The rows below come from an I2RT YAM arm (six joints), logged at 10 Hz.
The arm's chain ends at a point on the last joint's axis. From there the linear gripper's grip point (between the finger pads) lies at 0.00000 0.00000 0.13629 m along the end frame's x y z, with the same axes.
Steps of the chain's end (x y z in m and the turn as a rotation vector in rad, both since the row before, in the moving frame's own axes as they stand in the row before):
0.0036, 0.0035, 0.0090, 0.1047, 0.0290, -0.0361
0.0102, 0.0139, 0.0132, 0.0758, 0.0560, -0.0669
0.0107, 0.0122, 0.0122, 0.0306, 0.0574, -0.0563
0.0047, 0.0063, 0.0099, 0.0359, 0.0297, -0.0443
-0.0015, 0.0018, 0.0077, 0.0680, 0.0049, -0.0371
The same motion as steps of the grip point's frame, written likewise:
0.0073, -0.0108, 0.0082, 0.1047, 0.0290, -0.0361
0.0175, 0.0033, 0.0126, 0.0758, 0.0560, -0.0669
0.0184, 0.0078, 0.0119, 0.0306, 0.0574, -0.0563
0.0086, 0.0013, 0.0098, 0.0359, 0.0297, -0.0443
-0.0010, -0.0075, 0.0074, 0.0680, 0.0049, -0.0371

